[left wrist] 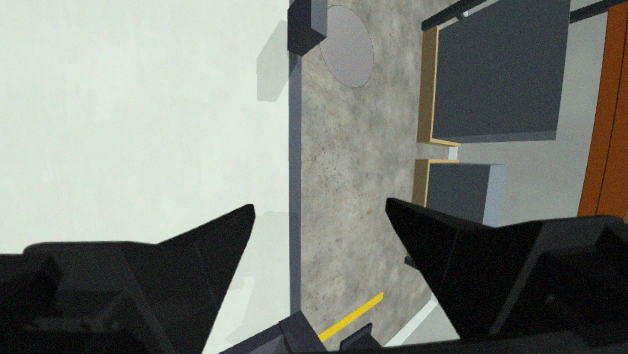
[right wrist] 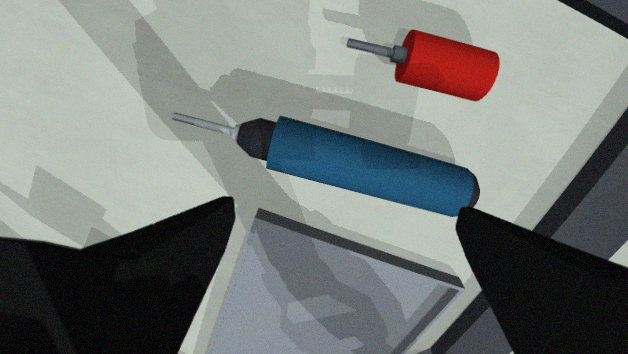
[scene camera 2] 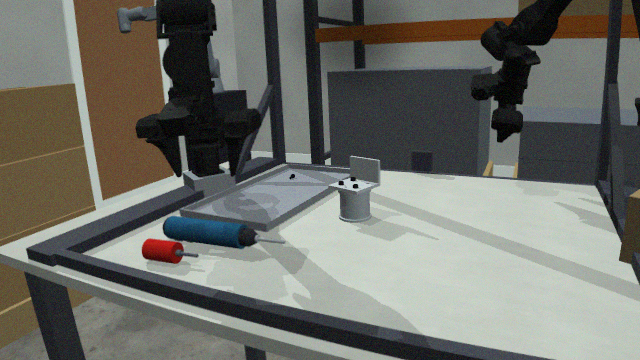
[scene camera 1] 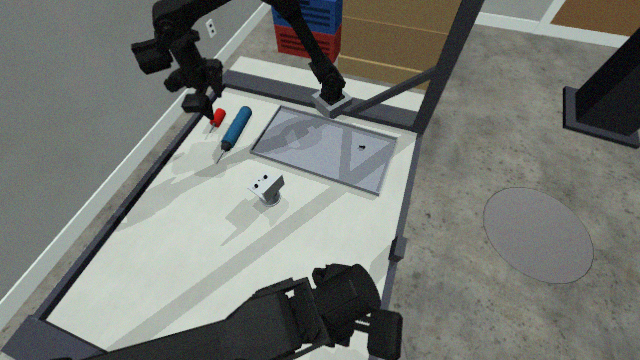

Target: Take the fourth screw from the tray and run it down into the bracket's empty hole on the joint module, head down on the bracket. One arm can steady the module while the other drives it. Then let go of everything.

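Frame: origin at the left arm's base, x left, y back, z up, level; metres.
Seen in the pictures: left gripper, fingertip midpoint: [left wrist: 320, 207] [scene camera 1: 364, 324]; right gripper, fingertip midpoint: [right wrist: 346, 212] [scene camera 2: 206, 176] [scene camera 1: 216, 108]; right arm's base, origin of the base link: [scene camera 2: 207, 172] [scene camera 1: 332, 96].
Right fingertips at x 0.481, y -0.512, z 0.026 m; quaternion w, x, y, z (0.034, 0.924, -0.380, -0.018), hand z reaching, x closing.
Offsets run from my right fingertips to a thing's top centre.
The small dark screw @[dx -0.335, dy -0.282, dz -0.112 m] [scene camera 1: 362, 147] [scene camera 2: 292, 176] lies in the grey tray @[dx -0.249, dy -0.199, dz -0.111 m] [scene camera 1: 315, 173] [scene camera 2: 225, 220] [right wrist: 235, 325], toward the end away from the drivers. The joint module @[dx -0.274, dy +0.038, dz -0.063 m] [scene camera 1: 272, 198] [scene camera 2: 355, 205] stands upright on the table. Its white bracket [scene camera 1: 261, 184] [scene camera 2: 366, 170] carries dark screw heads, three of them in scene camera 2; I cannot make out the empty hole. My right gripper [scene camera 2: 206, 175] [right wrist: 346, 212] is open and empty, pointing down above the blue driver and the tray's near end. My left gripper [scene camera 2: 502, 139] [left wrist: 320, 207] is open and empty, high over the table's edge, far from the module.
A blue driver @[dx -0.019, dy -0.009, dz -0.086 m] [scene camera 1: 237, 127] [scene camera 2: 205, 231] [right wrist: 370, 165] lies beside the tray, with a shorter red driver @[dx +0.072, dy +0.002, dz -0.093 m] [scene camera 1: 218, 117] [scene camera 2: 162, 251] [right wrist: 447, 65] next to it. Dark frame rails [scene camera 1: 120, 215] [scene camera 2: 250, 305] border the table. A dark block @[dx -0.620, dy -0.096, dz -0.070 m] [scene camera 1: 398, 248] [left wrist: 306, 25] sits on one edge.
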